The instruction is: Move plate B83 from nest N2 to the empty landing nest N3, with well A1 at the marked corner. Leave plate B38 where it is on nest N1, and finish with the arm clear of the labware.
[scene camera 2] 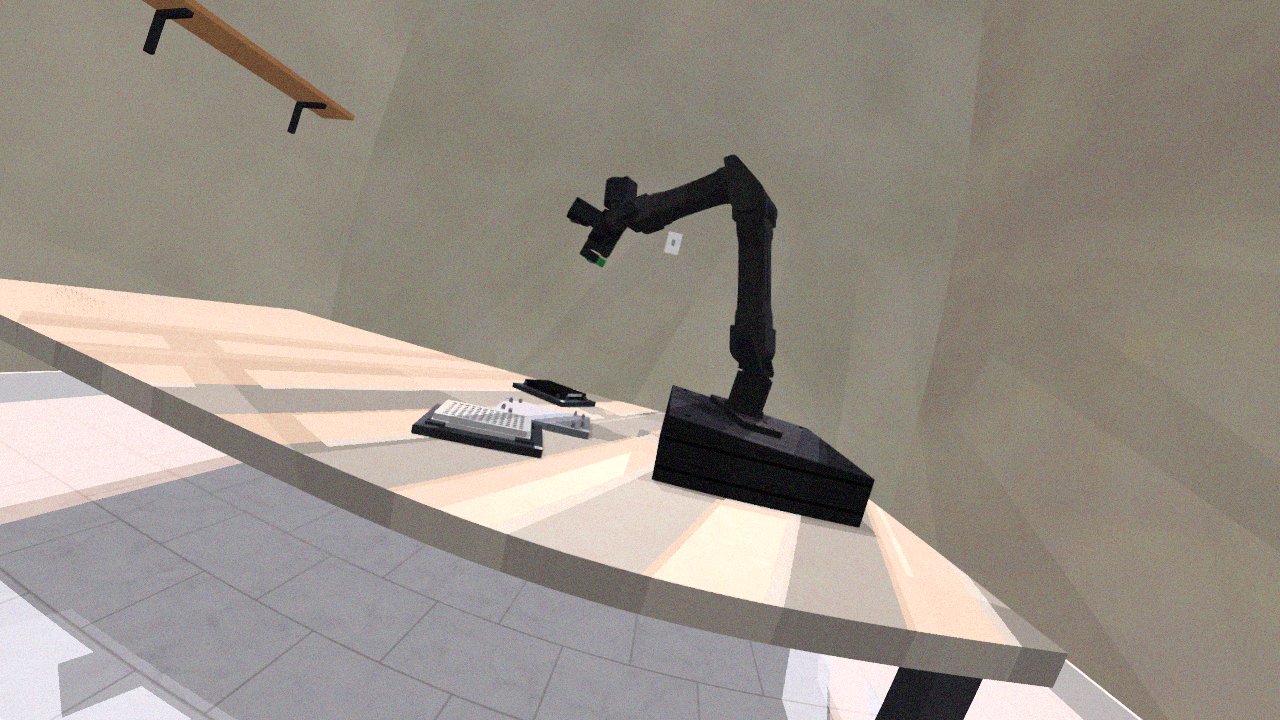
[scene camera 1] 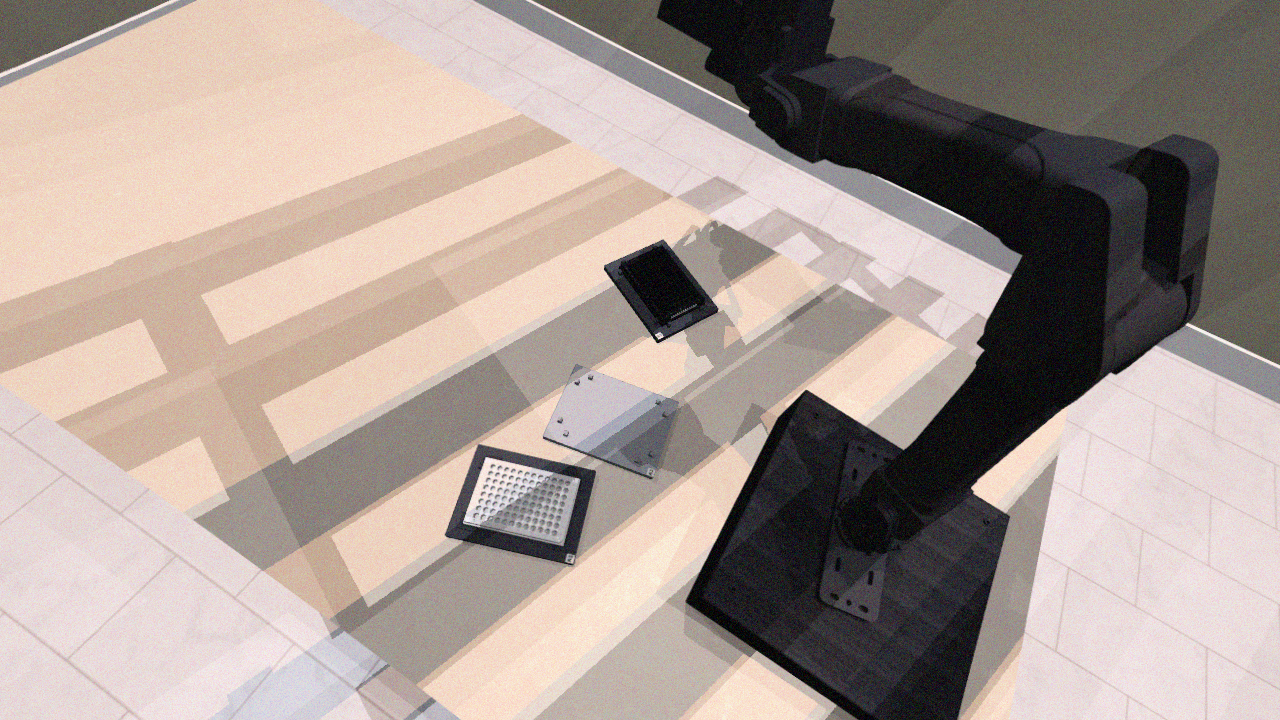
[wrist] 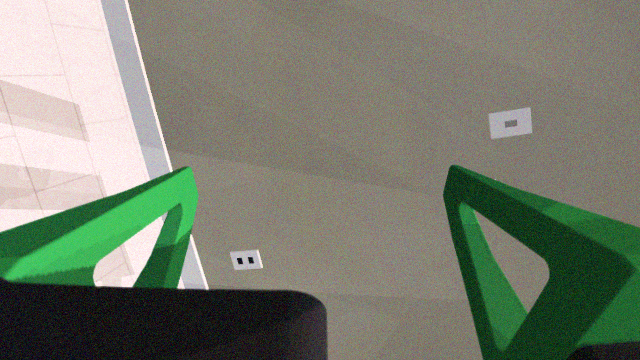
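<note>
A white multi-well plate (scene camera 1: 521, 501) (scene camera 2: 483, 419) lies on a dark nest (scene camera 1: 583, 512) (scene camera 2: 474, 441). A black plate (scene camera 1: 664, 284) (scene camera 2: 550, 388) lies on another dark nest (scene camera 1: 630, 300). Between them is the empty grey nest (scene camera 1: 613, 416) (scene camera 2: 574, 428), with small upright pins and a small tag at one corner. Plate and nest labels are too small to read, so I cannot tell which plate is B83. My gripper (scene camera 2: 594, 257) (wrist: 320, 180) is open and empty, high above the table and away from both plates. Its fingers do not show in scene camera 1.
The black arm base (scene camera 1: 760, 573) (scene camera 2: 760, 465) stands beside the nests on the wooden table (scene camera 1: 268, 179) (scene camera 2: 581, 546). A wall shelf (scene camera 2: 259, 62) hangs at the upper left. In the wrist view, the wall has an outlet (wrist: 246, 260) and a switch plate (wrist: 510, 123).
</note>
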